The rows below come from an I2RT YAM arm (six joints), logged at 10 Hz.
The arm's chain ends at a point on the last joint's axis. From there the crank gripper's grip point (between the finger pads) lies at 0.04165 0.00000 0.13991 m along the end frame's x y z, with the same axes.
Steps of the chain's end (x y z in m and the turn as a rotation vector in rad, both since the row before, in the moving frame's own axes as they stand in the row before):
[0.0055, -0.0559, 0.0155, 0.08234, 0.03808, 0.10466]
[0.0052, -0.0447, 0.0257, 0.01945, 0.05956, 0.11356]
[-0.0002, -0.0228, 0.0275, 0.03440, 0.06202, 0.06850]
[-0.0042, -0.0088, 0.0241, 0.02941, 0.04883, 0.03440]
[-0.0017, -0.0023, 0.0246, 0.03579, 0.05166, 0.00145]
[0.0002, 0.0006, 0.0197, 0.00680, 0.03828, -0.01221]
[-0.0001, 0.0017, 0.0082, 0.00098, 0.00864, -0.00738]
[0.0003, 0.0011, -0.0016, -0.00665, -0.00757, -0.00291]
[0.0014, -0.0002, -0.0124, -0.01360, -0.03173, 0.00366]
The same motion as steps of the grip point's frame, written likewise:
[0.0112, -0.0627, 0.0135, 0.08234, 0.03808, 0.10466]
[0.0133, -0.0422, 0.0230, 0.01945, 0.05956, 0.11356]
[0.0085, -0.0244, 0.0246, 0.03440, 0.06202, 0.06850]
[0.0026, -0.0113, 0.0219, 0.02941, 0.04883, 0.03440]
[0.0055, -0.0072, 0.0222, 0.03579, 0.05166, 0.00145]
[0.0055, -0.0009, 0.0180, 0.00680, 0.03828, -0.01221]
[0.0011, 0.0013, 0.0078, 0.00098, 0.00864, -0.00738]
[-0.0008, 0.0019, -0.0013, -0.00665, -0.00757, -0.00291]
[-0.0031, 0.0019, -0.0112, -0.01360, -0.03173, 0.00366]

